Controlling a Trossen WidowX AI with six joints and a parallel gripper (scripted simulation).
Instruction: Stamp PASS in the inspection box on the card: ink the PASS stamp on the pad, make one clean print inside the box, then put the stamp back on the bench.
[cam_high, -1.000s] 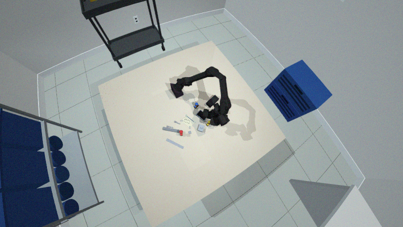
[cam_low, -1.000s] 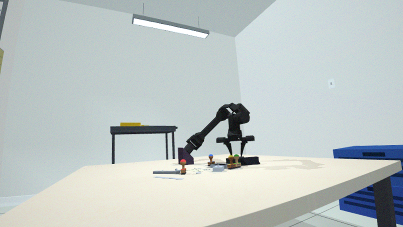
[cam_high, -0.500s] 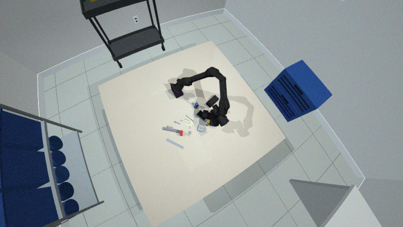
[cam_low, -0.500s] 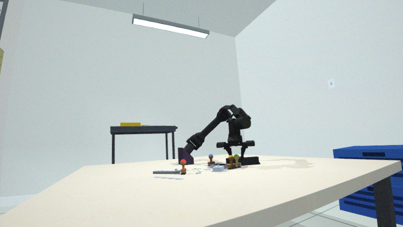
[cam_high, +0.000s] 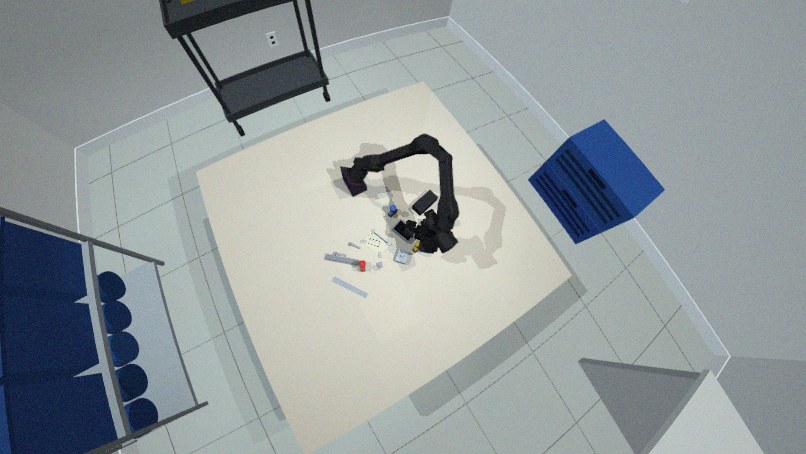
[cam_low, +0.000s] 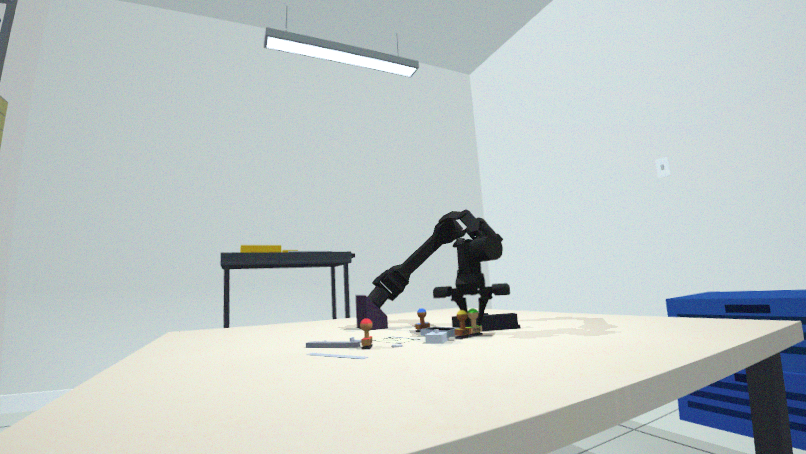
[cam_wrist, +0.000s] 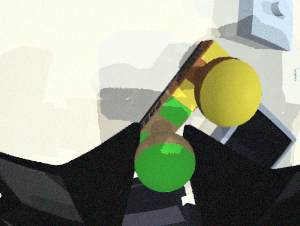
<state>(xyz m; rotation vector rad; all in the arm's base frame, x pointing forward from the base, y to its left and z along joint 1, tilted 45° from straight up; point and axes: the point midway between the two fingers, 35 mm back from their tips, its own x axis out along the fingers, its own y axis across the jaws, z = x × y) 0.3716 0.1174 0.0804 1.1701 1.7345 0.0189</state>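
My gripper tip is 1 cm short of the yellow-knobbed stamp and 4 cm to the left of it. Also, from my gripper tip: blue-knobbed stamp 18 cm behind, 6 cm to the right; ink pad 8 cm behind, 5 cm to the right, 2 cm below; small grey block 1 cm ahead, 11 cm to the right, 1 cm below.
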